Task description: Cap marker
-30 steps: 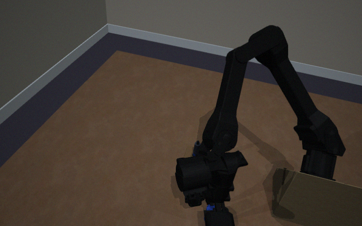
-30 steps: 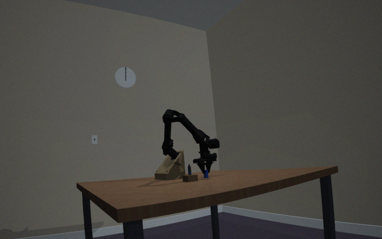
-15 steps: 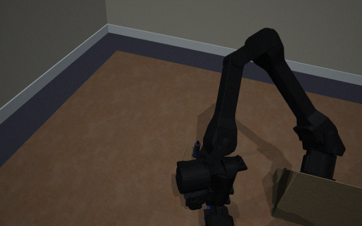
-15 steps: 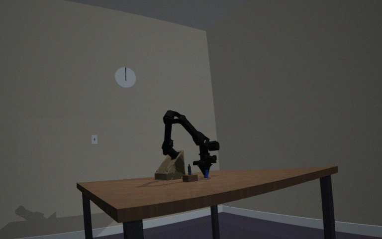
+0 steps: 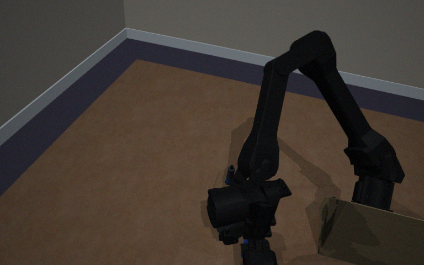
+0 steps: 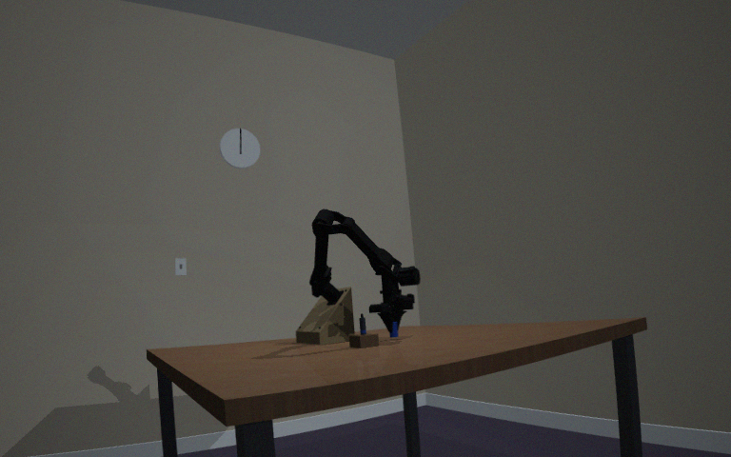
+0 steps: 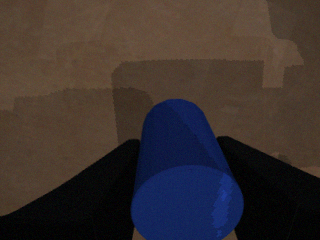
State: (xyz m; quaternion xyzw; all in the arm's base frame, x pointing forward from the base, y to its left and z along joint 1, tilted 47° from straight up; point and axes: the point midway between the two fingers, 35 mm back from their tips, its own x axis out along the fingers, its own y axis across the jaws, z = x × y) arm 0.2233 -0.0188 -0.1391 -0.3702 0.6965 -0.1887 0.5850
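My gripper tip is 8 cm short of the brown holder block, 18 cm to the left of it and 1 cm above it. Round my gripper tip: blue cap (1 cm above).
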